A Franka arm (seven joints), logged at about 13 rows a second.
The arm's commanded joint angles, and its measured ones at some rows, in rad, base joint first. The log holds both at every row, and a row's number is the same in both.
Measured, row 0:
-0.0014 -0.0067 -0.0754 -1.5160 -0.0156 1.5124 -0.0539
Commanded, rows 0 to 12:
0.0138 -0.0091 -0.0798 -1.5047 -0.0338 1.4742 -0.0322
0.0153 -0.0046 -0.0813 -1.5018 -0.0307 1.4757 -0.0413
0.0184 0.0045 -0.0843 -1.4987 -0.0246 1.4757 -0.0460
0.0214 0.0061 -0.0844 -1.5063 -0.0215 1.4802 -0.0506
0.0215 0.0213 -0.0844 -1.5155 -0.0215 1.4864 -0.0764
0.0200 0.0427 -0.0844 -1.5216 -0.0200 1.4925 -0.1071
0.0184 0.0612 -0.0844 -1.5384 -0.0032 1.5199 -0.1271
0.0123 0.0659 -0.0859 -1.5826 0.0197 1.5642 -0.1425
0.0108 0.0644 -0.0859 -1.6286 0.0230 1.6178 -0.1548
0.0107 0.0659 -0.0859 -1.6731 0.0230 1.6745 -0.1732
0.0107 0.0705 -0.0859 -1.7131 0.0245 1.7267 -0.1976
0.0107 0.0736 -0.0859 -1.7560 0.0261 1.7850 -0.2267
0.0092 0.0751 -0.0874 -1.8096 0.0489 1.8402 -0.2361
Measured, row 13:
0.0081 0.0972 -0.0786 -1.7181 0.0144 1.7596 -0.1902
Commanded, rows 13 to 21:
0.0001 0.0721 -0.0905 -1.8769 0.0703 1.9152 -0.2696
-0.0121 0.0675 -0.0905 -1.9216 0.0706 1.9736 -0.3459
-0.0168 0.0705 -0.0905 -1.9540 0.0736 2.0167 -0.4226
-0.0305 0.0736 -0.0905 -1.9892 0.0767 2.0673 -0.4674
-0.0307 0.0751 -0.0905 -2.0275 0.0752 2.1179 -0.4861
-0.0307 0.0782 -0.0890 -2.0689 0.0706 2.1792 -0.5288
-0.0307 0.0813 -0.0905 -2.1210 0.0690 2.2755 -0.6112
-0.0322 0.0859 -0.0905 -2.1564 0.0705 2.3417 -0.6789
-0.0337 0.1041 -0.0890 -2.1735 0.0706 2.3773 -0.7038
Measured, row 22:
-0.0283 0.1047 -0.0908 -2.1155 0.0572 2.2978 -0.6187
